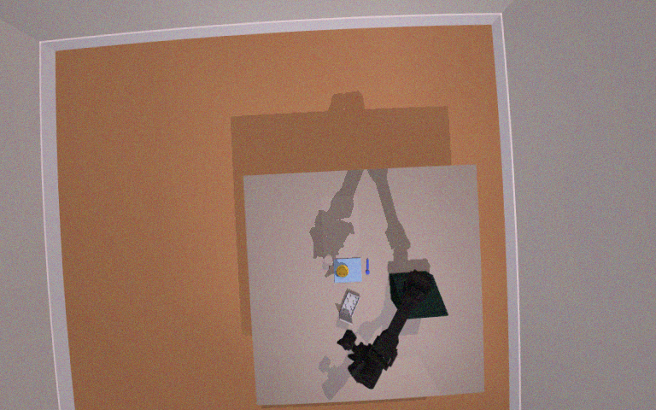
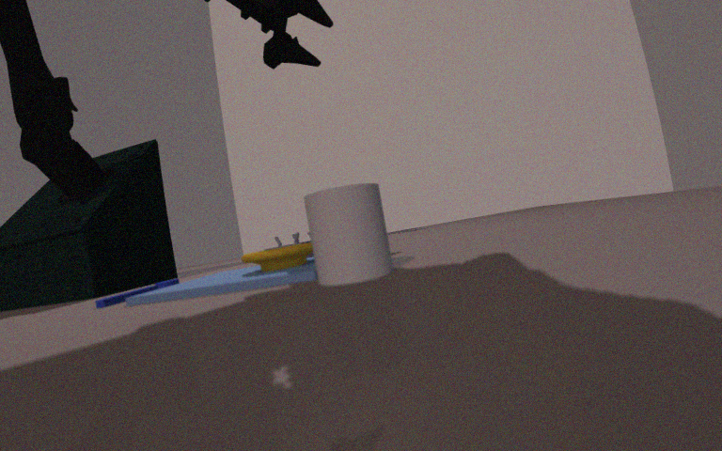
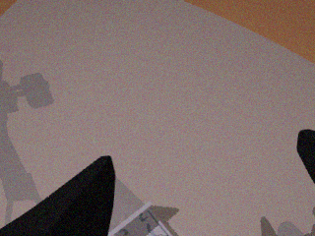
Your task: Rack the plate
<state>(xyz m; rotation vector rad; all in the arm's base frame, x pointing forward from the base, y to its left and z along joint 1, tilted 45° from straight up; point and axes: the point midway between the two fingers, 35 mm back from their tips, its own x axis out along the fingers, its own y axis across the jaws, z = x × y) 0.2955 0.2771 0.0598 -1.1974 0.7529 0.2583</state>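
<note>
Right now my gripper tip is 1 cm past the yellow plate, 23 cm to the left of it and 32 cm above it. From my gripper tip the other things lie so: grey dish rack 6 cm behind, 5 cm to the right, 31 cm below; then white cylinder 7 cm ahead, 30 cm to the right, 31 cm below; then light blue mat 4 cm behind, 24 cm to the right, 33 cm below.
</note>
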